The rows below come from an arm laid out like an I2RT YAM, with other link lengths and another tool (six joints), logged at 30 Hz.
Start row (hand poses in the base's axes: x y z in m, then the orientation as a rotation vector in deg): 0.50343, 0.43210, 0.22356, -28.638, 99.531, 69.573
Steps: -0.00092, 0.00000, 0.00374, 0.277, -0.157, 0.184; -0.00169, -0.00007, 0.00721, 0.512, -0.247, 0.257; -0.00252, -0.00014, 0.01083, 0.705, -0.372, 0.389; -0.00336, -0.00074, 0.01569, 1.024, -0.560, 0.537; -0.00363, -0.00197, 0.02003, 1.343, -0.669, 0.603; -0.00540, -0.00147, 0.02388, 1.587, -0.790, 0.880; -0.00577, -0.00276, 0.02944, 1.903, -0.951, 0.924; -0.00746, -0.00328, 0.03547, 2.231, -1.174, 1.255
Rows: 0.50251, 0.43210, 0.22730, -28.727, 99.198, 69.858; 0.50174, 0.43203, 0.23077, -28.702, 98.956, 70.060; 0.50091, 0.43196, 0.23439, -28.775, 98.709, 70.254; 0.50007, 0.43136, 0.23925, -28.822, 98.322, 70.532; 0.49980, 0.43013, 0.24359, -28.751, 98.005, 70.787; 0.49803, 0.43063, 0.24744, -28.924, 97.716, 71.123; 0.49766, 0.42934, 0.25300, -28.862, 97.359, 71.336; 0.49597, 0.42882, 0.25903, -29.088, 96.920, 71.730
